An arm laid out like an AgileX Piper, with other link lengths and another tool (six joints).
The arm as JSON. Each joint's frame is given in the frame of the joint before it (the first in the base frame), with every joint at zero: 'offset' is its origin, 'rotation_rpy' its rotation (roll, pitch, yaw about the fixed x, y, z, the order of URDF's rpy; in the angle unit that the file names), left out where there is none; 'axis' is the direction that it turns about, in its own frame. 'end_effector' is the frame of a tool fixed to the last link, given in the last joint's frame.
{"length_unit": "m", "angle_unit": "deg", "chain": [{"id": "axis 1", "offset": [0.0, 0.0, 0.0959], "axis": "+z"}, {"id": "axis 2", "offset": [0.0, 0.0, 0.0], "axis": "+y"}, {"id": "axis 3", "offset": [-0.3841, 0.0, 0.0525], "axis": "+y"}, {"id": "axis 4", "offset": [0.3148, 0.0, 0.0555], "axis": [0.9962, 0.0, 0.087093]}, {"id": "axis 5", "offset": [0.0, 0.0, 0.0], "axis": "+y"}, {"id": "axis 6", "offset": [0.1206, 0.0, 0.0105], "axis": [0.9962, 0.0, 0.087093]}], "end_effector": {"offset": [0.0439, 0.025, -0.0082], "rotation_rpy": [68.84, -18.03, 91.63]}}
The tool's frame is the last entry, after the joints.
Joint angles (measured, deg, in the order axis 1, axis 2, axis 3, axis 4, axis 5, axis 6), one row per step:
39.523, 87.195, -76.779, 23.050, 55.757, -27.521
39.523, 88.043, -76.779, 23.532, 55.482, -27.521
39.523, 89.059, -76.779, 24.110, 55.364, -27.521
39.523, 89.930, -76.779, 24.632, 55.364, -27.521
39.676, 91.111, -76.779, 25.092, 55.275, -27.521
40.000, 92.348, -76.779, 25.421, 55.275, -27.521
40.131, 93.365, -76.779, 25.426, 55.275, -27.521
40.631, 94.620, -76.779, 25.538, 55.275, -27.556
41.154, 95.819, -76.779, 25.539, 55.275, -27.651
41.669, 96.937, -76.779, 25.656, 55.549, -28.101
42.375, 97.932, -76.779, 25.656, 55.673, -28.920
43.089, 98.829, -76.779, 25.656, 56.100, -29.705
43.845, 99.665, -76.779, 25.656, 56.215, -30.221
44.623, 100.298, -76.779, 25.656, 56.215, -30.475
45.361, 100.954, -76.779, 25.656, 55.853, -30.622
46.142, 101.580, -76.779, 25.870, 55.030, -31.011
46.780, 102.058, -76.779, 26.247, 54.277, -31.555
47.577, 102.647, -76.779, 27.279, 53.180, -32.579
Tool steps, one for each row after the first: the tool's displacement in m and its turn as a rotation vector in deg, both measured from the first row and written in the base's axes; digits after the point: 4 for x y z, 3 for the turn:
0.0028, 0.0035, -0.0053, -0.018, 0.757, -0.157
0.0056, 0.0075, -0.0119, -0.158, 1.819, -0.274
0.0077, 0.0107, -0.0177, -0.314, 2.820, -0.345
0.0100, 0.0153, -0.0259, -0.674, 3.953, -0.304
0.0113, 0.0206, -0.0348, -1.230, 5.107, -0.049
0.0133, 0.0236, -0.0426, -1.887, 5.887, 0.060
0.0135, 0.0292, -0.0522, -2.644, 6.888, 0.545
0.0133, 0.0343, -0.0616, -3.465, 7.735, 1.120
0.0119, 0.0389, -0.0704, -4.335, 8.604, 2.079
0.0094, 0.0439, -0.0786, -5.180, 8.989, 3.505
0.0056, 0.0482, -0.0860, -6.112, 9.542, 5.043
0.0021, 0.0530, -0.0928, -6.819, 9.953, 6.270
-0.0018, 0.0578, -0.0979, -7.319, 10.254, 7.253
-0.0046, 0.0630, -0.1032, -7.637, 10.356, 7.956
-0.0071, 0.0693, -0.1078, -7.555, 10.100, 8.671
-0.0094, 0.0748, -0.1112, -7.292, 9.819, 9.364
-0.0127, 0.0827, -0.1147, -6.497, 9.529, 10.299

